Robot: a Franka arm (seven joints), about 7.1 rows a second.
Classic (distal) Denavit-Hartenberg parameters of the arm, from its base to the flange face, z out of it. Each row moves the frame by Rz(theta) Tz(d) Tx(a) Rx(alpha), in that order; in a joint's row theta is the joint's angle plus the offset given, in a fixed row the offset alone. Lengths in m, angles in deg.
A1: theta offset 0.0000  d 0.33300  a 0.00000  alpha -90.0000
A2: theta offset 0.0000  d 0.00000  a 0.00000  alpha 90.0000
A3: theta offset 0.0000  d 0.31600  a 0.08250  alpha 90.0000
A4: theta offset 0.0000  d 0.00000  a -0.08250  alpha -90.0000
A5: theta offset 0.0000  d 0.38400  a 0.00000  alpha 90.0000
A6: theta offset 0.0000  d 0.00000  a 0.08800  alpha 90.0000
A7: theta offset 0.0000  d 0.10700  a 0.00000  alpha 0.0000
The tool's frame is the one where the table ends.
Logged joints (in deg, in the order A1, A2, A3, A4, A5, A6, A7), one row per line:
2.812 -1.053 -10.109 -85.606 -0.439 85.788 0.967
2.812 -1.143 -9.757 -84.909 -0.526 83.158 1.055
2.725 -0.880 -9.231 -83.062 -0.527 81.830 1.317
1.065 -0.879 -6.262 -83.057 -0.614 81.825 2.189
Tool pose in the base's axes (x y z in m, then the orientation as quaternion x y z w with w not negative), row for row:
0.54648 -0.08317 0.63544 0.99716 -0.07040 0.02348 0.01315
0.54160 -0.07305 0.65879 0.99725 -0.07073 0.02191 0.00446
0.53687 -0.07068 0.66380 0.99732 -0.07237 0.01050 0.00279
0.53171 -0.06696 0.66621 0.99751 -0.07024 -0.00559 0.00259
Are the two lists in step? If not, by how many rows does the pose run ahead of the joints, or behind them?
The pose runs 2 rows behind the joints: the pose in row i belongs to the joints in row i - 2.
